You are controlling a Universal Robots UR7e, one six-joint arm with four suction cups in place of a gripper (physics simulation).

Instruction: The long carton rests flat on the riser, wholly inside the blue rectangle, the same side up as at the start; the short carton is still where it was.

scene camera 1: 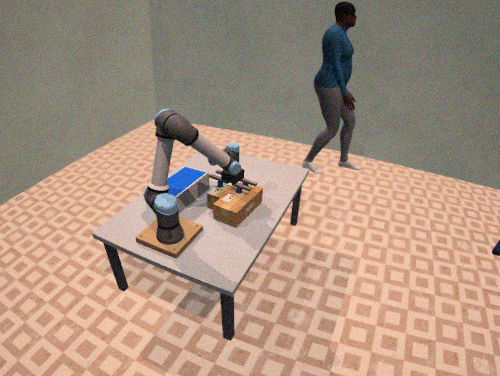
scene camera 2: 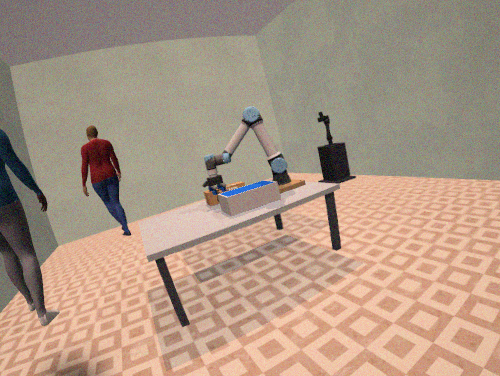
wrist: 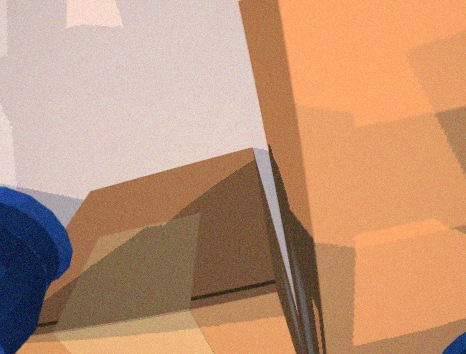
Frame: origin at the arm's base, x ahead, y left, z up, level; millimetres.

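Where they show: end effector, tool point: [scene camera 1: 232,187] [scene camera 2: 217,192] [wrist: 269,294]; arm's base, origin of the base link: [scene camera 1: 170,235] [scene camera 2: 282,183].
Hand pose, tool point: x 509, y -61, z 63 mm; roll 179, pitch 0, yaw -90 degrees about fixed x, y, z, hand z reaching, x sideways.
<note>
Things, the pixels of their centre, and the offset from my tool point. Level surfaces: height alone.
- long carton, body centre: [wrist: 447,294] [scene camera 1: 238,203] [scene camera 2: 225,193] dx -71, dy -91, dz -40 mm
- table, its level: dz -96 mm
- short carton, body centre: [wrist: 203,328] [scene camera 1: 220,197] dx -71, dy +41, dz -45 mm
- grey riser, body centre: [scene camera 1: 181,188] [scene camera 2: 249,196] dx -142, dy +304, dz -36 mm
- blue rectangle, body centre: [scene camera 1: 180,180] [scene camera 2: 246,188] dx -142, dy +304, dz +23 mm
The long carton [scene camera 1: 237,209] [wrist: 354,70] lies flat on the table [scene camera 1: 219,254], label up. The short carton [scene camera 1: 215,197] [wrist: 224,228] lies close beside it, on the riser's side. My suction gripper [scene camera 1: 233,184] [scene camera 2: 214,186] is down on the cartons' tops, cups pressed on the long carton, which still rests on the table. One blue cup [wrist: 61,247] shows at the left edge of the wrist view. The grey riser [scene camera 1: 190,192] [scene camera 2: 248,201] with the blue rectangle [scene camera 1: 185,178] [scene camera 2: 246,187] on top stands left of the cartons with nothing on it. In scene camera 2 the riser hides most of both cartons.
The arm's wooden base plate [scene camera 1: 170,235] sits at the table's near left. A person in blue [scene camera 1: 336,86] walks behind the table; scene camera 2 shows a person in red [scene camera 2: 101,175] walking off. A black pedestal [scene camera 2: 334,162] stands beyond the table's right end.
</note>
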